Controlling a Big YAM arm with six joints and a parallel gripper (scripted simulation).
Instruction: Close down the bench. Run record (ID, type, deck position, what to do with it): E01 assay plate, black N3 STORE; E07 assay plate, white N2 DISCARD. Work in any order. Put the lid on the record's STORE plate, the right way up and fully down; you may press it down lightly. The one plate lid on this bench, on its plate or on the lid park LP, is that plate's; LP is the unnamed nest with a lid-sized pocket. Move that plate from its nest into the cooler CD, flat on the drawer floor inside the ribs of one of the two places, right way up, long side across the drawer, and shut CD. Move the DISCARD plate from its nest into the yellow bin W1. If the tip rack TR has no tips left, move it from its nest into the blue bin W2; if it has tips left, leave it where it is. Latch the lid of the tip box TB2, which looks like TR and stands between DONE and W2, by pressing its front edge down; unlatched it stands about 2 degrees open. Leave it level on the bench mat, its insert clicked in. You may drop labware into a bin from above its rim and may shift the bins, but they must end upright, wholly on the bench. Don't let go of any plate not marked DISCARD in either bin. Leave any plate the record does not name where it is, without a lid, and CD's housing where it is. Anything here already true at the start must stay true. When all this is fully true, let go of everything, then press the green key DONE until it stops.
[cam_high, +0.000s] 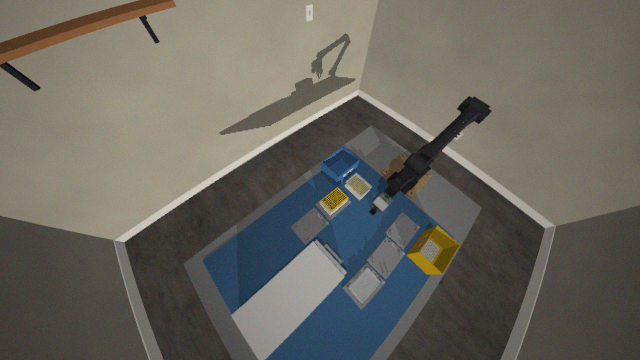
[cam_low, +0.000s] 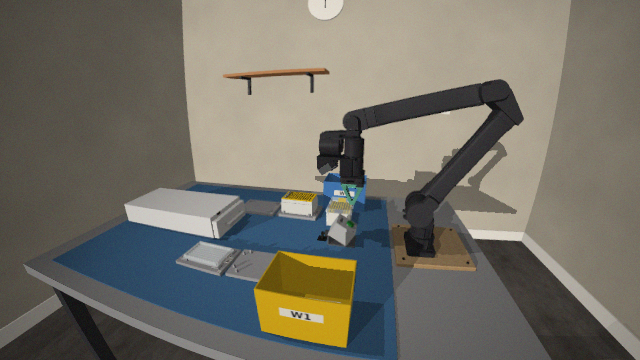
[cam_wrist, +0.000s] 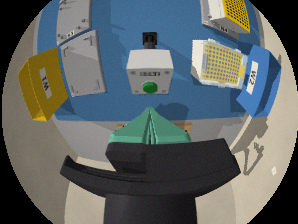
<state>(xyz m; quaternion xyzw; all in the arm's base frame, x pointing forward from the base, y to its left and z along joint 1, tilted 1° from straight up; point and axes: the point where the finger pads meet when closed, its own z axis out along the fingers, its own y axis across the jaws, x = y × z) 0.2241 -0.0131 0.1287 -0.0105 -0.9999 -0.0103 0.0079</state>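
Now: the green DONE key 8 cm below my hand. Also, from my hand: tip rack TR (22 cm ahead, 19 cm to the right, 9 cm below); grey lid park nest (5 cm ahead, 17 cm to the left, 14 cm below); done key block (2 cm ahead, 9 cm below).
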